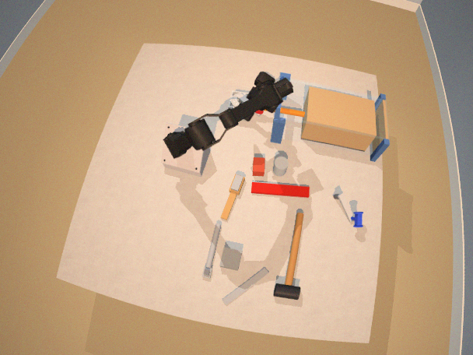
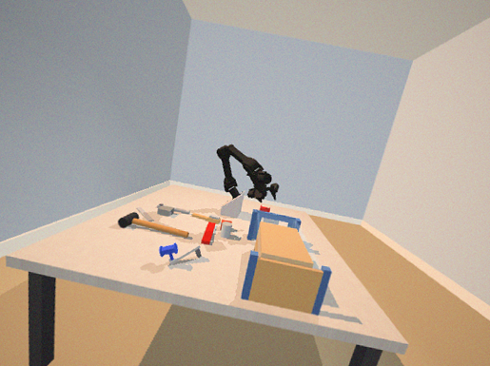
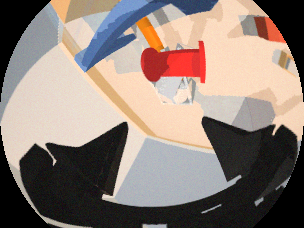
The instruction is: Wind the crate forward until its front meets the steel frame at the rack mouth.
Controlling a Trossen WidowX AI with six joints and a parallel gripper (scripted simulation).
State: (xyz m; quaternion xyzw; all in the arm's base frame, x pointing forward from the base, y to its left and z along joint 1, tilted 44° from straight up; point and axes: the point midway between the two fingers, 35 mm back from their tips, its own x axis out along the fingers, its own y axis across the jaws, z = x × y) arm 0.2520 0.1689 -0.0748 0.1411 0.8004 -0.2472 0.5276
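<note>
Right now the red knob is 6 cm below my gripper tip, 5 cm ahead of it and 2 cm to the right of it. From my gripper tip the other things lie so: winch (16 cm below, 6 cm behind, 4 cm to the left); blue frame (12 cm ahead, 9 cm below, 4 cm to the left); brush (35 cm to the right, 18 cm below, 2 cm behind).
</note>
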